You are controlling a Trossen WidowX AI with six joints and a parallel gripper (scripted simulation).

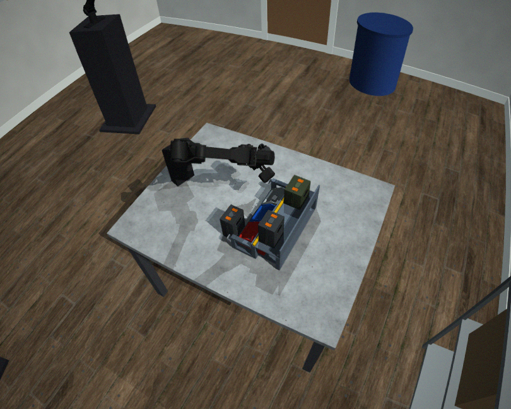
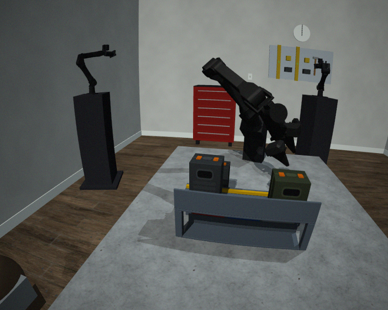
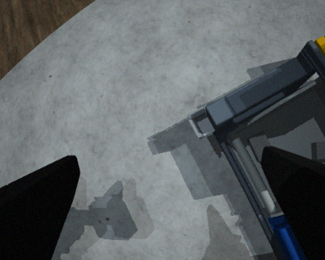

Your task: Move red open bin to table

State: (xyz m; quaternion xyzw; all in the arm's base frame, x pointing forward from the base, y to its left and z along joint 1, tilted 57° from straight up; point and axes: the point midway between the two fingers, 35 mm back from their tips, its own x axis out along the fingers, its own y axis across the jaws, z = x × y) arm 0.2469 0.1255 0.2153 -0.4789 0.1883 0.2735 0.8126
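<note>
My gripper is now 18 cm to the left of the yellow rail, 10 cm above it and 9 cm short of it. Also, from my hand: red open bin 27 cm to the right, 16 cm below, 2 cm ahead; grey bin 16 cm below, 10 cm ahead, 6 cm to the right; blue bin 16 cm to the right, 16 cm below, 6 cm ahead.
</note>
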